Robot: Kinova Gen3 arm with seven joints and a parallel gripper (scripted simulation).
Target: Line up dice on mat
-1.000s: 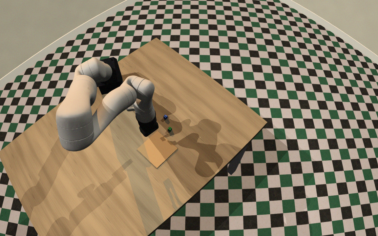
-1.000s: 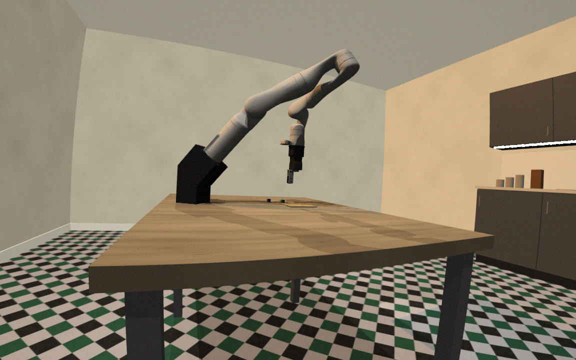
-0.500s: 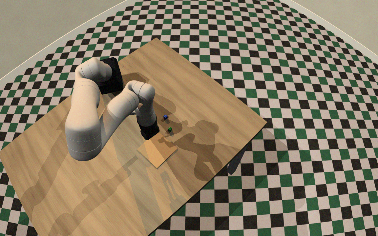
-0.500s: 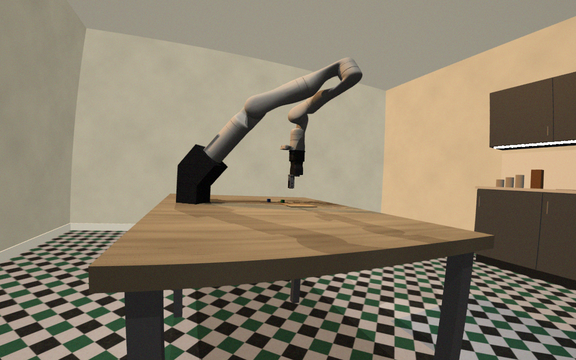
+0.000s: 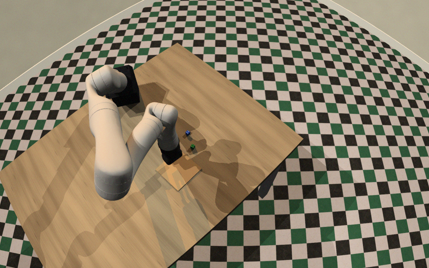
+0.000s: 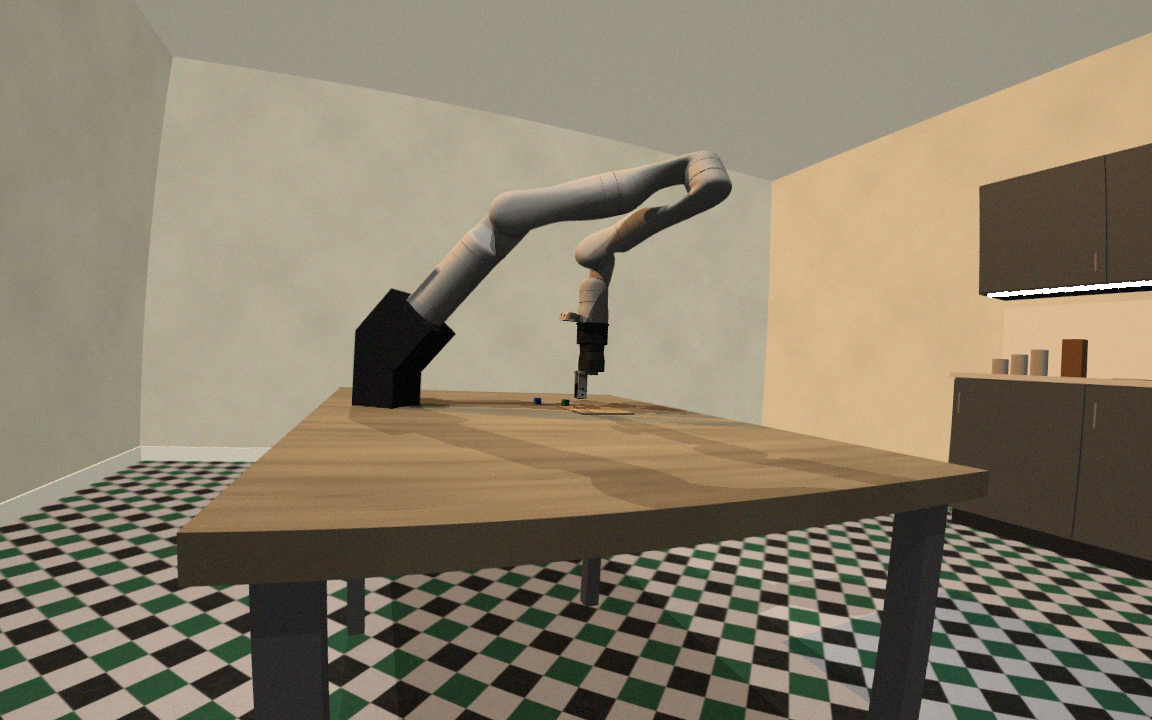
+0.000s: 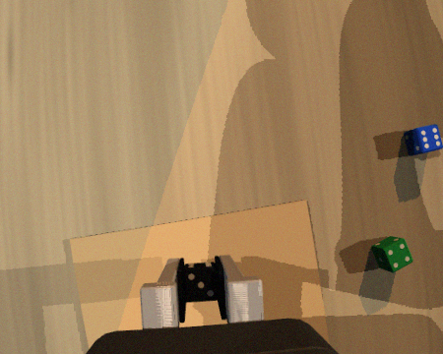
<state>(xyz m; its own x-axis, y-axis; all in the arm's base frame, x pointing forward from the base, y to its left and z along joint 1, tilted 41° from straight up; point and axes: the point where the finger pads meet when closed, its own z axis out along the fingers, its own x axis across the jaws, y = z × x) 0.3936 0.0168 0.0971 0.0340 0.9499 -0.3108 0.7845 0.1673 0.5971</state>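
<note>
The orange mat lies 40 mm ahead of my hand and 50 mm below it. Round my hand: green die 120 mm to the left, 40 mm below; then blue die 60 mm behind, 150 mm to the left, 40 mm below; then black die 10 mm below.
</note>
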